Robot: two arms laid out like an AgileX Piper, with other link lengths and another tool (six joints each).
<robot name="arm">
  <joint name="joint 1" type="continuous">
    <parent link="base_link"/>
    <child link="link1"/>
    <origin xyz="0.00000 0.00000 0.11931"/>
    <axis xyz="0 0 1"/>
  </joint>
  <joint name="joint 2" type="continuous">
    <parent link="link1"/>
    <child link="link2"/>
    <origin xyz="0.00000 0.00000 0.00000"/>
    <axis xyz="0 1 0"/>
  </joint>
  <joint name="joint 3" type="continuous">
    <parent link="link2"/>
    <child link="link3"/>
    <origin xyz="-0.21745 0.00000 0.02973"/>
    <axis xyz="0 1 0"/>
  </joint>
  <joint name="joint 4" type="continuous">
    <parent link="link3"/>
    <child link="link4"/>
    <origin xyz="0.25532 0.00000 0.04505"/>
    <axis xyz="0.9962 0 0.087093"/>
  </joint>
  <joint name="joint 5" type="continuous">
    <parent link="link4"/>
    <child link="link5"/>
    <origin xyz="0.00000 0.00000 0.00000"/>
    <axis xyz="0 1 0"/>
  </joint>
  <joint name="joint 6" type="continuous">
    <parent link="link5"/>
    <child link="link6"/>
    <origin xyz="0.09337 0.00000 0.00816"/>
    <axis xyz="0.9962 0 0.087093"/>
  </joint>
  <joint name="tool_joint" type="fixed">
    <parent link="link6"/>
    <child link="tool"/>
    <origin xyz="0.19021 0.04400 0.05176" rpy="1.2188 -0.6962 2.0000"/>
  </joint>
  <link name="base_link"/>
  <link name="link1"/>
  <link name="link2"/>
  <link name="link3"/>
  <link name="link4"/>
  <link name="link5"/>
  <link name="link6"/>
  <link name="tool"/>
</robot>
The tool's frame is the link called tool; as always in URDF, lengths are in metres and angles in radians. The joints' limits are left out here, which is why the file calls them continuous.
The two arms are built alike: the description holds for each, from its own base.
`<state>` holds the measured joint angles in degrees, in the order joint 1, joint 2, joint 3, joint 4, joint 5, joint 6, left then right.
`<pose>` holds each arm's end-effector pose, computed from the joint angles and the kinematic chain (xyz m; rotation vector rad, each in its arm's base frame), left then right.
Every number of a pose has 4 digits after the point. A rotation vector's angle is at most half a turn.
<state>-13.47 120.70 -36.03 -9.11 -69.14 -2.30 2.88 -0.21 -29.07 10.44 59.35 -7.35</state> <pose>0.4910 -0.0259 0.0192 1.7093 0.9072 1.7805 0.2441 0.1019 0.2272 1.9686 1.2360 1.8258</pose>
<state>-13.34 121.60 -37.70 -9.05 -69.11 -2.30 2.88 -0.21 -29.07 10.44 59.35 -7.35</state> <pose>0.4972 -0.0265 0.0216 1.6943 0.9052 1.7879 0.2441 0.1019 0.2272 1.9686 1.2360 1.8258</pose>
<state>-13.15 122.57 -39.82 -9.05 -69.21 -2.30 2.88 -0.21 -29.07 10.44 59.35 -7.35</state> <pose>0.5053 -0.0267 0.0268 1.6686 0.9031 1.8013 0.2441 0.1019 0.2272 1.9686 1.2360 1.8258</pose>
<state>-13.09 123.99 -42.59 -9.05 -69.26 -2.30 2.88 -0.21 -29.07 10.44 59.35 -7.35</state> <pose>0.5152 -0.0284 0.0319 1.6402 0.8980 1.8140 0.2441 0.1019 0.2272 1.9686 1.2360 1.8258</pose>
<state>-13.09 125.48 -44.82 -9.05 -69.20 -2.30 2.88 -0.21 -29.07 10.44 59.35 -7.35</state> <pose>0.5224 -0.0301 0.0325 1.6264 0.8951 1.8196 0.2441 0.1019 0.2272 1.9686 1.2360 1.8258</pose>
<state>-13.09 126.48 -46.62 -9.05 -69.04 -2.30 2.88 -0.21 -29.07 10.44 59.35 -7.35</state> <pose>0.5284 -0.0316 0.0341 1.6133 0.8925 1.8245 0.2441 0.1019 0.2272 1.9686 1.2360 1.8258</pose>
